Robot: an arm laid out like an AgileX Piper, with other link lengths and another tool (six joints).
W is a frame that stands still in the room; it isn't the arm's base.
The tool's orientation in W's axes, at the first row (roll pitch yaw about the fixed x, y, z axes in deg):
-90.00 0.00 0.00
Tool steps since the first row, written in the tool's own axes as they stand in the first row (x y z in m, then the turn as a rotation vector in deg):
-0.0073 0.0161 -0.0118 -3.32 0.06 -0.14
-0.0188 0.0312 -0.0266 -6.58 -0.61 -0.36
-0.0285 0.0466 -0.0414 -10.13 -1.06 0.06
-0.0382 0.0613 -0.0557 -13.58 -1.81 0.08
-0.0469 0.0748 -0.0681 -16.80 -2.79 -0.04
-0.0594 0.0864 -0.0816 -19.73 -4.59 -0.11
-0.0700 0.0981 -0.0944 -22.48 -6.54 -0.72
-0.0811 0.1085 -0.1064 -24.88 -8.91 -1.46
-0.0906 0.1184 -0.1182 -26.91 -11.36 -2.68
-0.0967 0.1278 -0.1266 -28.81 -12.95 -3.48
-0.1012 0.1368 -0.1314 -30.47 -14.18 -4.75
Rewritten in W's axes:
-0.0073 -0.0118 -0.0161 -3.32 -0.14 -0.06
-0.0188 -0.0266 -0.0312 -6.58 -0.36 0.61
-0.0285 -0.0414 -0.0466 -10.13 0.06 1.06
-0.0382 -0.0557 -0.0613 -13.58 0.08 1.81
-0.0469 -0.0681 -0.0748 -16.80 -0.04 2.79
-0.0594 -0.0816 -0.0864 -19.73 -0.11 4.59
-0.0700 -0.0944 -0.0981 -22.48 -0.72 6.54
-0.0811 -0.1064 -0.1085 -24.88 -1.46 8.91
-0.0906 -0.1182 -0.1184 -26.91 -2.68 11.36
-0.0967 -0.1266 -0.1278 -28.81 -3.48 12.95
-0.1012 -0.1314 -0.1368 -30.47 -4.75 14.18

